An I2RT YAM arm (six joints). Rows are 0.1 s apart.
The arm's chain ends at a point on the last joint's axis. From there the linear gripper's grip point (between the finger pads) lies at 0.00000 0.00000 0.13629 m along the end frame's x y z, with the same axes.
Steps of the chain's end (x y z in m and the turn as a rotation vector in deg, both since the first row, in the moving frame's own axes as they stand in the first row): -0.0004, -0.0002, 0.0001, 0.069, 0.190, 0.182; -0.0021, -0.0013, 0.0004, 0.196, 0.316, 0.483; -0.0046, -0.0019, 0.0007, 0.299, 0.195, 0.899; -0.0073, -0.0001, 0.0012, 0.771, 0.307, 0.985; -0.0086, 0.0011, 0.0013, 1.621, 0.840, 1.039; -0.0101, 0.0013, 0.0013, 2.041, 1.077, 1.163; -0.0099, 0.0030, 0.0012, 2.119, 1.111, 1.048; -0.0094, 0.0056, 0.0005, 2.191, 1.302, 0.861; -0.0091, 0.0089, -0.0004, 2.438, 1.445, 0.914; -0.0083, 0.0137, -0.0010, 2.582, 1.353, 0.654; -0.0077, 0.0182, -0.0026, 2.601, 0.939, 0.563; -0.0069, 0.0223, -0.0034, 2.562, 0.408, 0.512
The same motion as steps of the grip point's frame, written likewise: 0.0001, -0.0004, 0.0001, 0.069, 0.190, 0.182; -0.0013, -0.0018, 0.0004, 0.196, 0.316, 0.483; -0.0041, -0.0026, 0.0007, 0.299, 0.195, 0.899; -0.0066, -0.0019, 0.0012, 0.771, 0.307, 0.985; -0.0066, -0.0027, 0.0012, 1.621, 0.840, 1.039; -0.0075, -0.0035, 0.0012, 2.041, 1.077, 1.163; -0.0072, -0.0020, 0.0011, 2.119, 1.111, 1.048; -0.0063, 0.0004, 0.0004, 2.191, 1.302, 0.861; -0.0056, 0.0031, -0.0006, 2.438, 1.445, 0.914; -0.0050, 0.0076, -0.0012, 2.582, 1.353, 0.654; -0.0054, 0.0120, -0.0028, 2.601, 0.939, 0.563; -0.0059, 0.0162, -0.0035, 2.562, 0.408, 0.512
